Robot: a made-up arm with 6 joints. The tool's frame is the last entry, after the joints.
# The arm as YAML. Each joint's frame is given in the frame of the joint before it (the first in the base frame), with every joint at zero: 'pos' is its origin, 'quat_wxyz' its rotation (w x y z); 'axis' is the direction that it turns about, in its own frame. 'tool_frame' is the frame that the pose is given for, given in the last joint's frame.
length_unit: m
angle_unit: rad
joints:
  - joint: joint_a
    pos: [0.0, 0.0, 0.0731]
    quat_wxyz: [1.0, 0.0, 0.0, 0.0]
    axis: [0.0, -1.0, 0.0]
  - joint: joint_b
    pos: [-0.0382, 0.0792, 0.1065]
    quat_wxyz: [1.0, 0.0, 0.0, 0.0]
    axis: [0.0, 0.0, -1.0]
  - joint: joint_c
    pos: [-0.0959, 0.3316, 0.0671]
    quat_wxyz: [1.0, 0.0, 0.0, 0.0]
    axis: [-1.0, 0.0, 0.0]
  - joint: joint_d
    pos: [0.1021, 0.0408, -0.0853]
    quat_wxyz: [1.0, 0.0, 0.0, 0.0]
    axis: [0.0, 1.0, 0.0]
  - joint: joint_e
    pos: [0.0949, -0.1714, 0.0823]
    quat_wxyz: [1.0, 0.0, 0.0, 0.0]
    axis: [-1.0, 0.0, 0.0]
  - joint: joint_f
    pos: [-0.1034, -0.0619, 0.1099]
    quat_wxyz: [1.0, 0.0, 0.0, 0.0]
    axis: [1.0, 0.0, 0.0]
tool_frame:
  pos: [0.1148, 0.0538, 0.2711]
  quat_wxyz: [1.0, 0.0, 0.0, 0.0]
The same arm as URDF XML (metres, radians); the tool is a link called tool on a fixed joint. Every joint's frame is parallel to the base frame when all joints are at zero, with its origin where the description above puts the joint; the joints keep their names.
<robot name="arm">
<link name="base"/>
<link name="link1"/>
<link name="link2"/>
<link name="link3"/>
<link name="link4"/>
<link name="link5"/>
<link name="link6"/>
<link name="tool"/>
<joint name="joint_a" type="continuous"><parent link="base"/><child link="link1"/><origin xyz="0 0 0.0731"/><axis xyz="0 -1 0"/></joint>
<joint name="joint_b" type="continuous"><parent link="link1"/><child link="link2"/><origin xyz="-0.0382 0.0792 0.1065"/><axis xyz="0 0 -1"/></joint>
<joint name="joint_c" type="continuous"><parent link="link2"/><child link="link3"/><origin xyz="-0.0959 0.3316 0.0671"/><axis xyz="-1 0 0"/></joint>
<joint name="joint_d" type="continuous"><parent link="link3"/><child link="link4"/><origin xyz="0.1021 0.0408 -0.0853"/><axis xyz="0 1 0"/></joint>
<joint name="joint_e" type="continuous"><parent link="link4"/><child link="link5"/><origin xyz="0.0949 -0.1714 0.0823"/><axis xyz="-1 0 0"/></joint>
<joint name="joint_f" type="continuous"><parent link="link5"/><child link="link6"/><origin xyz="-0.1034 -0.0619 0.1099"/><axis xyz="1 0 0"/></joint>
<joint name="tool_fixed" type="fixed"><parent link="link6"/><child link="tool"/><origin xyz="0.1148 0.0538 0.2711"/></joint>
</robot>

